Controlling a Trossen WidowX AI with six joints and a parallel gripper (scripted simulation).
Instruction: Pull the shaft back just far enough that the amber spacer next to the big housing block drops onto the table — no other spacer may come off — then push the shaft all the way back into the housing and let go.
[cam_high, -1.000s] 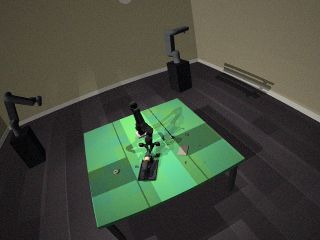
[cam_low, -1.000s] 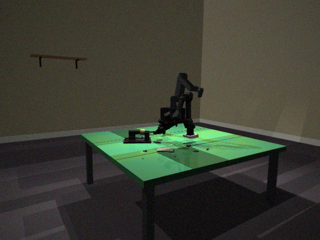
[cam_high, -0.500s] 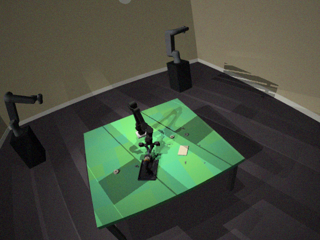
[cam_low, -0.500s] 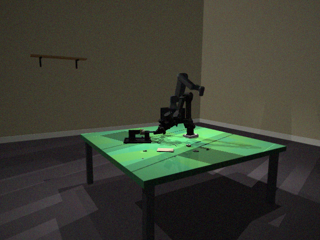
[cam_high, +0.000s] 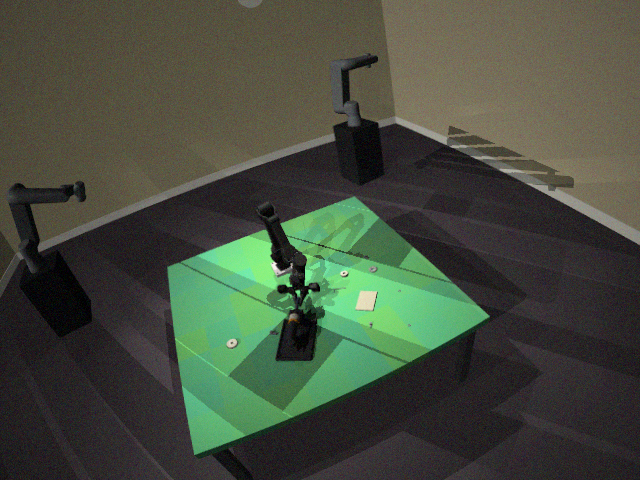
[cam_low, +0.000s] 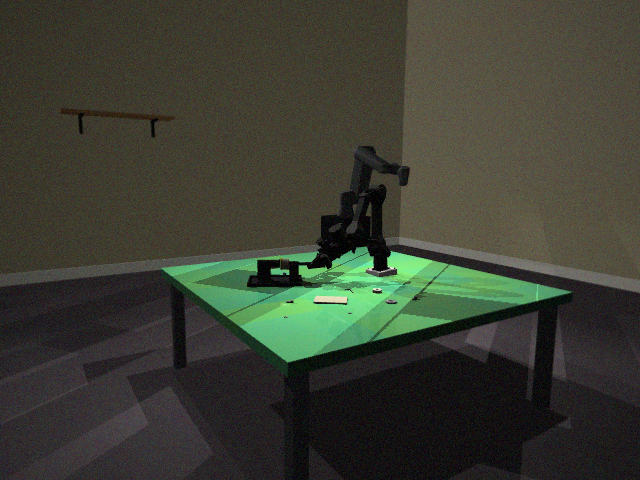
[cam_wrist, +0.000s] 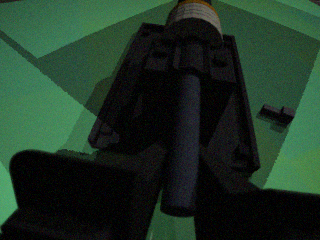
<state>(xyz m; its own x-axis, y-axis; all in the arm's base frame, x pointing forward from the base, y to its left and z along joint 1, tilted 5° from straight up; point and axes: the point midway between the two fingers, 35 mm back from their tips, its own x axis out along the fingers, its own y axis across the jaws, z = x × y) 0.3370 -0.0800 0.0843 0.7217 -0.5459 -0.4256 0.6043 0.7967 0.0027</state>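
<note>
Right now my gripper tip is 30 mm short of the shaft, 20 mm to the left of it and 20 mm below it. Also, from my gripper tip: white spacer: 70 mm ahead, 50 mm to the right, 20 mm above; then amber spacer: 90 mm ahead, 70 mm to the right, 20 mm above; then dark two-part piece: 10 mm ahead, 150 mm to the right, 60 mm below.
</note>
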